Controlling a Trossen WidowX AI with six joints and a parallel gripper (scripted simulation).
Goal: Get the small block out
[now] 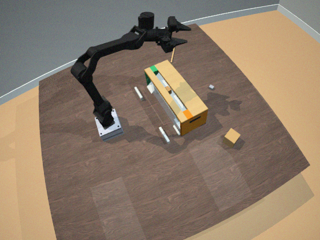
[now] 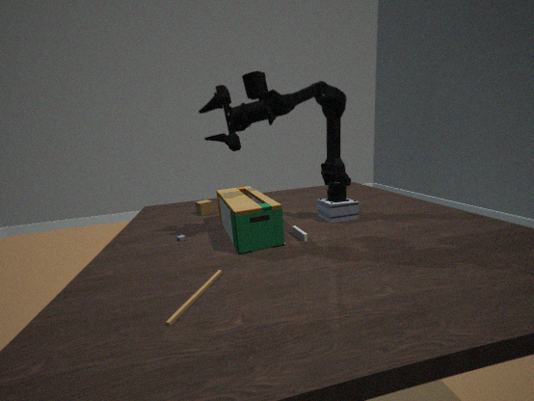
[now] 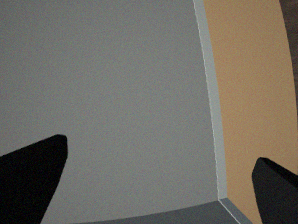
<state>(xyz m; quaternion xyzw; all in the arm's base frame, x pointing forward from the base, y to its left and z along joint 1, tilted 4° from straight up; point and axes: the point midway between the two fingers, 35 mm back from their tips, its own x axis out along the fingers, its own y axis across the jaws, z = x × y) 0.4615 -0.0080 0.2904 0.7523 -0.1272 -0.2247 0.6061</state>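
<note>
Now: the long tan box 16 cm behind my gripper tip, 2 cm to the right of it and 31 cm below it. Also, from my gripper tip: thin wooden stick (11 cm ahead, 31 cm to the left, 37 cm below); then small tan block (14 cm behind, 29 cm below).
</note>
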